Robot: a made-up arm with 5 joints.
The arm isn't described. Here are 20 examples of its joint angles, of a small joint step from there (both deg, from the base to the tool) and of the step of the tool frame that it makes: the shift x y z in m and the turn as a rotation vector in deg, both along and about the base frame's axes.
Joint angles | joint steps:
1: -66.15 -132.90 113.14 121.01 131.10 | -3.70 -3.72 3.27 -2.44 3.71
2: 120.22 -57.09 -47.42 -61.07 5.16 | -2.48 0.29 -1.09 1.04 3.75
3: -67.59 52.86 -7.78 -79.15 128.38 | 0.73 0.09 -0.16 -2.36 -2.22
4: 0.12 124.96 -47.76 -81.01 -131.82 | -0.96 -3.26 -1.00 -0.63 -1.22
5: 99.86 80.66 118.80 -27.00 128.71 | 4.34 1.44 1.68 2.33 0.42
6: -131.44 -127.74 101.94 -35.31 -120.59 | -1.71 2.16 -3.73 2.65 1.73
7: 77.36 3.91 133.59 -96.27 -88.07 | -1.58 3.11 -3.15 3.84 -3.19
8: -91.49 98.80 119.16 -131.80 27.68 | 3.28 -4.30 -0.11 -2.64 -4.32
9: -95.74 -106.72 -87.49 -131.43 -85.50 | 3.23 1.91 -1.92 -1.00 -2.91
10: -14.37 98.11 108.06 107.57 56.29 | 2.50 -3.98 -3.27 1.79 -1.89
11: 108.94 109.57 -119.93 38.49 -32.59 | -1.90 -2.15 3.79 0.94 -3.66
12: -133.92 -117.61 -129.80 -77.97 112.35 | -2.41 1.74 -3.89 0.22 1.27
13: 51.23 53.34 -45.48 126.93 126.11 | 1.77 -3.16 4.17 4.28 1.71
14: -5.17 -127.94 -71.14 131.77 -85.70 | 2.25 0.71 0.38 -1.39 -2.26
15: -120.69 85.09 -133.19 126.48 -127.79 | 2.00 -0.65 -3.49 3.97 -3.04
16: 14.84 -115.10 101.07 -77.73 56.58 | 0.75 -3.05 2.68 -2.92 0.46
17: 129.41 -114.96 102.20 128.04 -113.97 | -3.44 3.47 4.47 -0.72 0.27
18: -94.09 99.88 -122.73 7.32 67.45 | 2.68 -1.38 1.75 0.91 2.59
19: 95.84 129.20 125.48 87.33 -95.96 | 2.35 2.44 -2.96 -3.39 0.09
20: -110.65 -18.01 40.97 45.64 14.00 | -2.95 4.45 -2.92 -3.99 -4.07
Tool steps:
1: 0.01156 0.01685 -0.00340 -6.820 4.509 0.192
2: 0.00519 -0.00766 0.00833 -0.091 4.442 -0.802
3: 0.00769 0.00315 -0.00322 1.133 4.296 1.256
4: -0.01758 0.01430 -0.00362 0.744 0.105 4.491
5: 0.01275 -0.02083 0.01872 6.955 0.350 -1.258
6: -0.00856 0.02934 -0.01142 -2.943 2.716 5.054
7: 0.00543 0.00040 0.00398 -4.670 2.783 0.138
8: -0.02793 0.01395 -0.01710 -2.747 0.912 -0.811
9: -0.02498 -0.02632 0.00181 -0.011 -1.589 3.031
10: -0.03773 0.02283 0.01256 2.752 4.074 3.107
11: 0.00198 -0.00154 0.00472 -0.824 0.517 -4.411
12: -0.00706 0.00570 -0.00374 0.334 1.580 2.627
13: -0.02127 -0.01773 -0.00518 1.114 -2.629 -5.327
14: -0.00558 -0.00502 -0.01657 -0.716 -1.765 0.607
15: -0.00385 -0.00234 -0.00855 1.025 -0.556 -3.614
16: 0.01796 0.00801 -0.00823 1.697 2.689 3.343
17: -0.01490 0.01072 -0.01397 -4.800 0.216 5.578
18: 0.00070 0.01713 -0.01303 -0.535 3.283 1.096
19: 0.00340 -0.02111 0.00817 2.184 3.761 4.521
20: -0.00985 0.01461 -0.03645 -4.357 3.800 4.637
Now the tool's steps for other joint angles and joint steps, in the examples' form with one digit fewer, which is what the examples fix.
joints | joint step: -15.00 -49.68 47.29 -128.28 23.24 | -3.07 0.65 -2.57 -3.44 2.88
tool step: -0.0046 0.0120 0.0194 -4.44 -2.20 0.38
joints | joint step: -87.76 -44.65 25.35 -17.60 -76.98 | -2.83 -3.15 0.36 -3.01 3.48
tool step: 0.0107 0.0111 0.0164 -2.73 2.73 -0.36
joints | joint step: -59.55 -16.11 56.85 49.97 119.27 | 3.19 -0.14 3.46 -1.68 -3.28
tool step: 0.0087 -0.0192 -0.0227 7.69 0.66 4.08
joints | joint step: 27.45 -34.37 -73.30 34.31 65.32 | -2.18 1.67 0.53 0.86 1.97
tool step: -0.0022 0.0051 0.0063 -0.24 -0.65 -3.11
